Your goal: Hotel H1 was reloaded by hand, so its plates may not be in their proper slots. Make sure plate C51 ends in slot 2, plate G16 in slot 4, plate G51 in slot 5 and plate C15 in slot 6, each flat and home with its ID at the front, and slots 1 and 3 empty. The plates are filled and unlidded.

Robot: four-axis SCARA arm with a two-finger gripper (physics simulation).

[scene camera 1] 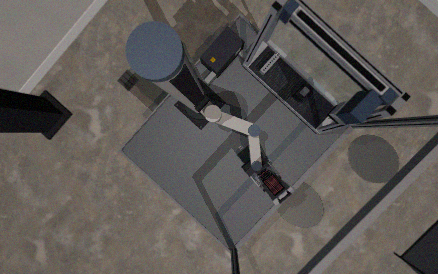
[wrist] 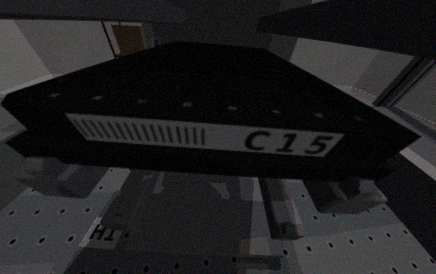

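Places are measured from the arm's base along level axes (x ahead, y left, z up), in centimetres.
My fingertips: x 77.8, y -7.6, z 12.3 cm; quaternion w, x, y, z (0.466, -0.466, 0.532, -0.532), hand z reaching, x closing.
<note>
For each thing: its middle in the pictures, then the offset to it from my fingertips. "spot": a spot on its surface instead.
- Hotel H1 at a spot on its surface: [scene camera 1: 284,196] spot: dx +5.2, dy +0.1, dz +23.2 cm
- filled plate with red wells, body centre: [scene camera 1: 273,184] dx -1.8, dy +0.7, dz +16.7 cm
- H1 label at a spot on its surface: [wrist: 104,234] spot: dx -6.4, dy +11.0, dz -11.0 cm
- dark box at a spot on its surface: [scene camera 1: 225,47] spot: dx -88.9, dy +50.3, dz +0.5 cm
Hotel H1 [scene camera 1: 284,196] stands near the mat's lower right edge in the scene view. A filled plate with red wells [scene camera 1: 273,184] shows at its top, its ID unreadable. My gripper [scene camera 1: 263,174] is open and reaches close over the hotel's near side. In the wrist view, plate C15 [wrist: 210,132] is very close, with its ID facing the camera. Grey ledge ends [wrist: 60,177] [wrist: 352,196] show below its lower corners; I cannot tell whether it rests on them. Dark bars above it cannot be told as fingers or ledges. The other IDs and the slot numbers do not show.
The H1 label [wrist: 104,234] is on the perforated deck below C15. A framed enclosure with a black tray [scene camera 1: 295,90] stands at the upper right of the scene view. A dark box [scene camera 1: 225,47] with a yellow mark stands beside it. The arm's column [scene camera 1: 154,50] is at upper left.
</note>
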